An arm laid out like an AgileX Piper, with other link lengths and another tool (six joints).
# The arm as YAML. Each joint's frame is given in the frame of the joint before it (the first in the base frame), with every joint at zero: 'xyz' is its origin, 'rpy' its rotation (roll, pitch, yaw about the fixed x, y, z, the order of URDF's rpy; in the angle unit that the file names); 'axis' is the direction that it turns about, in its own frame. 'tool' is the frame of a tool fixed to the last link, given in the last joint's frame.
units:
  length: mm
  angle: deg
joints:
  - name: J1
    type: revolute
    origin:
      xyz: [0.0, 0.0, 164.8]
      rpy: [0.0, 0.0, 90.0]
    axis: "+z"
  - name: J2
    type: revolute
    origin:
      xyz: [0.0, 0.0, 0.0]
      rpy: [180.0, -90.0, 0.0]
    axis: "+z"
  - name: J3
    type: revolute
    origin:
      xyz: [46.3, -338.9, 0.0]
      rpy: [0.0, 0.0, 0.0]
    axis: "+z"
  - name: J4
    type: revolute
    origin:
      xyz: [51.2, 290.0, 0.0]
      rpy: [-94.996, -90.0, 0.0]
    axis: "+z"
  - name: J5
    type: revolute
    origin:
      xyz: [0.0, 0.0, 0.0]
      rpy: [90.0, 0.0, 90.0]
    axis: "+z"
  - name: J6
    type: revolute
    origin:
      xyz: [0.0, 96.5, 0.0]
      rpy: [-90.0, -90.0, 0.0]
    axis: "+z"
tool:
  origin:
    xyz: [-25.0, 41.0, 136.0]
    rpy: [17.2, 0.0, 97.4]
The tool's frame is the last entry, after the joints.
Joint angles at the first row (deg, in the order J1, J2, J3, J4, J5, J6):
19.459 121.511 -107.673 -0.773 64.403 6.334
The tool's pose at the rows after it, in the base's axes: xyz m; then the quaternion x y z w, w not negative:
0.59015 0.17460 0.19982 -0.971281 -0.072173 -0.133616 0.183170
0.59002 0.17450 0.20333 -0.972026 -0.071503 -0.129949 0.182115
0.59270 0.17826 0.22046 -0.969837 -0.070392 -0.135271 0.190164
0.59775 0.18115 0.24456 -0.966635 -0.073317 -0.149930 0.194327
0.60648 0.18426 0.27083 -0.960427 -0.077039 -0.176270 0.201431
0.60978 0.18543 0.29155 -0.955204 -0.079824 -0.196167 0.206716
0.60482 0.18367 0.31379 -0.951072 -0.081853 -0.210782 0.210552
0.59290 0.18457 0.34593 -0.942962 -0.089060 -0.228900 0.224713
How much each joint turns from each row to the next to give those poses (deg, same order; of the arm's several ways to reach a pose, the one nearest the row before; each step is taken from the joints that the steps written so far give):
0.000 0.001 -0.176 0.000 0.000 0.000
0.000 0.267 -1.306 0.001 1.491 -0.001
0.000 0.096 -3.286 0.772 2.350 0.001
0.096 0.000 -4.023 0.000 2.211 -0.001
0.001 0.000 -3.841 0.000 0.607 0.002
-0.001 -0.596 -1.968 0.000 0.109 -0.001
0.001 -1.921 -0.247 0.000 0.358 0.000
-0.001 -3.351 0.471 1.210 0.220 -0.637

